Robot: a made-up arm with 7 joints. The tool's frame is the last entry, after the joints. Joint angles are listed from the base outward.
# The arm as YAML. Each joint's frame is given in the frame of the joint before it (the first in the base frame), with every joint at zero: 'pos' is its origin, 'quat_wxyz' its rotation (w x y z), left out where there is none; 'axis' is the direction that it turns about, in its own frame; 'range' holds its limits. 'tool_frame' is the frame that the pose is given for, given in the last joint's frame.
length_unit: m
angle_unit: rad
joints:
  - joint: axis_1
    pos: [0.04, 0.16, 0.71]
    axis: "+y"
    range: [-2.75, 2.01]
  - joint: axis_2
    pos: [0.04, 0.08, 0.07]
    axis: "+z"
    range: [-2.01, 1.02]
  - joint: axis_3
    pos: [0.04, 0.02, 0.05]
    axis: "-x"
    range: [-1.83, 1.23]
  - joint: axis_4
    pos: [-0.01, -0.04, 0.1]
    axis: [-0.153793, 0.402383, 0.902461]
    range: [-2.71, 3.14]
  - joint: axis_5
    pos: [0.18, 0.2, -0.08]
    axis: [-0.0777, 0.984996, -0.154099]
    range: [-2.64, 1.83]
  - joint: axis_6
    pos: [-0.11, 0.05, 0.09]
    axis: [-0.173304, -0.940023, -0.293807]
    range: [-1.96, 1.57]
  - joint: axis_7
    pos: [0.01, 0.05, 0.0]
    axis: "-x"
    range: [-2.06, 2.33]
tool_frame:
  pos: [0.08, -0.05, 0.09]
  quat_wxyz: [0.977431, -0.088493, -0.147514, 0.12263]
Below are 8 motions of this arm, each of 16 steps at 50 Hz.
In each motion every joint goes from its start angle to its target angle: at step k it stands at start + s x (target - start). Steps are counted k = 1, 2, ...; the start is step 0. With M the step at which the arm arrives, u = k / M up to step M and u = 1 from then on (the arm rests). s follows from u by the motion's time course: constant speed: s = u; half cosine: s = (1 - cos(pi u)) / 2; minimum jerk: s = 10 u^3 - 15 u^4 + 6 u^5.
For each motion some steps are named. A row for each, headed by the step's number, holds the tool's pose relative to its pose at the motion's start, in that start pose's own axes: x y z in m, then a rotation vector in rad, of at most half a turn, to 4 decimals.
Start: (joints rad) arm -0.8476 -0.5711 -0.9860 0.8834 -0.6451 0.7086 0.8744
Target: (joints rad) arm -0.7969 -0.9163 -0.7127 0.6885 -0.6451 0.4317 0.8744
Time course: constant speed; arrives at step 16
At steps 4, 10, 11, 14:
4: 0.0042 0.0486 -0.0117 -0.1115 0.0078 0.0868
10: 0.0080 0.1171 -0.0437 -0.2816 0.0393 0.2110
11: 0.0084 0.1278 -0.0506 -0.3102 0.0469 0.2309
14: 0.0091 0.1580 -0.0740 -0.3962 0.0732 0.2888

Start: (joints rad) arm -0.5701 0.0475 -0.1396 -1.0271 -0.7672 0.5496 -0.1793
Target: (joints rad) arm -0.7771 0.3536 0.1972 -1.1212 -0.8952 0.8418 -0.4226
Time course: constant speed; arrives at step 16
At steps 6, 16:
6: -0.0035 -0.0120 0.0553 0.1544 -0.2931 -0.0829
16: -0.0217 -0.0423 0.1290 0.3983 -0.8124 -0.2467

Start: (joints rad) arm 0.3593 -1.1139 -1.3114 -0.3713 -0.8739 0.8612 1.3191
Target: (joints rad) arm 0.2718 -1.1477 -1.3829 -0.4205 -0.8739 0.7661 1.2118
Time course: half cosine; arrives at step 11
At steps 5, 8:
5: 0.0263 0.0005 -0.0123 0.0521 0.0517 0.0177
8: 0.0499 0.0013 -0.0255 0.1019 0.1015 0.0324

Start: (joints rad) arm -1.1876 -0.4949 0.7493 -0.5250 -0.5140 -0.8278 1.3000
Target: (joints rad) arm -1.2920 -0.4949 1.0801 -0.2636 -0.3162 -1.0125 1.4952
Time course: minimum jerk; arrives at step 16
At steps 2, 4, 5, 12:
2: 0.0000 0.0020 0.0012 -0.0048 -0.0009 0.0084
4: 0.0000 0.0133 0.0072 -0.0312 -0.0050 0.0547
5: -0.0001 0.0234 0.0120 -0.0543 -0.0079 0.0955
12: -0.0055 0.1305 0.0385 -0.2622 -0.0021 0.4936

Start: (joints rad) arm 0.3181 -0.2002 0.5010 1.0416 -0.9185 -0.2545 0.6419
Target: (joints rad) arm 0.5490 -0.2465 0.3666 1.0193 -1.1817 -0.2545 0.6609
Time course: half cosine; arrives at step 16
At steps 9, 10, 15, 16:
9: -0.0202 -0.0273 -0.0004 0.0559 -0.1273 -0.1347
10: -0.0231 -0.0312 -0.0012 0.0639 -0.1447 -0.1576
15: -0.0317 -0.0424 -0.0050 0.0881 -0.1953 -0.2335
16: -0.0320 -0.0427 -0.0051 0.0888 -0.1968 -0.2360

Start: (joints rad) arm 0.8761 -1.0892 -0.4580 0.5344 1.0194 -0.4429 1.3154
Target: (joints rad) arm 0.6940 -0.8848 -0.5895 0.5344 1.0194 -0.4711 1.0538
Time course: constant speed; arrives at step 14
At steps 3, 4, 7, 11, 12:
3: -0.0217 0.0256 0.0109 -0.0097 -0.0587 -0.0093
4: -0.0289 0.0343 0.0140 -0.0128 -0.0782 -0.0116
7: -0.0502 0.0610 0.0216 -0.0221 -0.1358 -0.0160
11: -0.0780 0.0974 0.0279 -0.0341 -0.2108 -0.0162
12: -0.0847 0.1066 0.0288 -0.0370 -0.2292 -0.0153

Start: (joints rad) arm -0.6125 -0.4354 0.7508 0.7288 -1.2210 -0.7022 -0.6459
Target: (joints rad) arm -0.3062 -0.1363 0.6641 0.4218 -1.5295 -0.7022 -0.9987
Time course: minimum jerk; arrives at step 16
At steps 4, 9, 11, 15, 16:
4: -0.0001 -0.0052 -0.0049 0.0269 -0.0272 0.0295
9: 0.0067 -0.0288 -0.0314 0.1911 -0.1600 0.1832
11: 0.0128 -0.0364 -0.0429 0.2693 -0.2117 0.2460
15: 0.0196 -0.0418 -0.0534 0.3426 -0.2561 0.3005
16: 0.0197 -0.0419 -0.0535 0.3435 -0.2567 0.3012

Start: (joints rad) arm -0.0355 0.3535 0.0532 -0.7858 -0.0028 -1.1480 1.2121
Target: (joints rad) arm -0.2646 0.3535 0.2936 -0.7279 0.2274 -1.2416 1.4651
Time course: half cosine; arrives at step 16
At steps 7, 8, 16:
7: -0.0078 0.0407 0.0306 -0.1449 0.0543 0.0610
8: -0.0092 0.0509 0.0368 -0.1785 0.0692 0.0747
16: -0.0131 0.1030 0.0610 -0.3390 0.1553 0.1387

